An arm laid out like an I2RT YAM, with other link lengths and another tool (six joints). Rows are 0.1 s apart.
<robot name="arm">
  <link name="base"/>
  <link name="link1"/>
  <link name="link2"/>
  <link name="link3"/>
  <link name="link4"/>
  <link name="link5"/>
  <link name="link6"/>
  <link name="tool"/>
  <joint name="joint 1" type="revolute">
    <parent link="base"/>
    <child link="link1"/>
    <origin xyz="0 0 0.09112"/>
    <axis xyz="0 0 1"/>
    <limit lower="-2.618" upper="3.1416"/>
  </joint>
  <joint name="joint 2" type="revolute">
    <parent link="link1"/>
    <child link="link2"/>
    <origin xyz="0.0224 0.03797 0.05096"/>
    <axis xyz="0 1 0"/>
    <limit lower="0" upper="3.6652"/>
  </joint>
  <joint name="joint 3" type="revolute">
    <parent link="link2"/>
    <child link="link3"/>
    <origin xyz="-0.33 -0.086 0"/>
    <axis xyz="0 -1 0"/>
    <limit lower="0" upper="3.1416"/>
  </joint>
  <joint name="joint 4" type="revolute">
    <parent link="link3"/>
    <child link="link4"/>
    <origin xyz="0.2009 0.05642 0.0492"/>
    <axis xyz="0 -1 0"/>
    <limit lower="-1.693" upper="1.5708"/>
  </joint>
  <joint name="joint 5" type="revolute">
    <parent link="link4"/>
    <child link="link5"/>
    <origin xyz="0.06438 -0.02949 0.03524"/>
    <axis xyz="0 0 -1"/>
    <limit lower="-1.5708" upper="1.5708"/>
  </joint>
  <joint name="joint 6" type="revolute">
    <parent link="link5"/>
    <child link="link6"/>
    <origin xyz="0.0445 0 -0.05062"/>
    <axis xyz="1 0 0"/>
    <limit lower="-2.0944" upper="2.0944"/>
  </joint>
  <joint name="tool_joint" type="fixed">
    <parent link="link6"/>
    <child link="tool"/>
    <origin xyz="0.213 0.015 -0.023" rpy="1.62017 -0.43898 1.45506"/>
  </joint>
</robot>
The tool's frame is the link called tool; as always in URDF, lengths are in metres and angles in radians.
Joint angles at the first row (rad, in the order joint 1, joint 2, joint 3, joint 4, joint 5, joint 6):
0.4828 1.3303 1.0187 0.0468 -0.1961 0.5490
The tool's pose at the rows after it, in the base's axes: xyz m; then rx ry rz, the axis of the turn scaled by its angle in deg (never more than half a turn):
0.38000 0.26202 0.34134 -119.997 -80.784 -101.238
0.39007 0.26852 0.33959 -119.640 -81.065 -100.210
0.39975 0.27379 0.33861 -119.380 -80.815 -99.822
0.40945 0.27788 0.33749 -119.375 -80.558 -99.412
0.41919 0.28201 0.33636 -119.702 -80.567 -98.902
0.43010 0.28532 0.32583 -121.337 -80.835 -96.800
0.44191 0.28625 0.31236 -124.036 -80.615 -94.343
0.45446 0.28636 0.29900 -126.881 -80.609 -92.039
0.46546 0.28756 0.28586 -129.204 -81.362 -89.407
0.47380 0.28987 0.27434 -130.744 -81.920 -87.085
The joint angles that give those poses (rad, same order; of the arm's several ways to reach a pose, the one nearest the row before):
0.4771 1.3776 1.0541 0.0593 -0.2158 0.5477
0.4689 1.4213 1.0881 0.0598 -0.2361 0.5484
0.4637 1.4580 1.1122 0.0712 -0.2476 0.5531
0.4578 1.4925 1.1385 0.0765 -0.2565 0.5568
0.4560 1.5268 1.1731 0.0696 -0.2577 0.5575
0.4549 1.5706 1.2063 0.0503 -0.2525 0.5576
0.4552 1.6143 1.2381 0.0257 -0.2337 0.5623
0.4556 1.6593 1.2755 -0.0032 -0.2108 0.5630
0.4553 1.7059 1.3228 -0.0436 -0.1965 0.5565
0.4555 1.7465 1.3608 -0.0730 -0.1899 0.5538

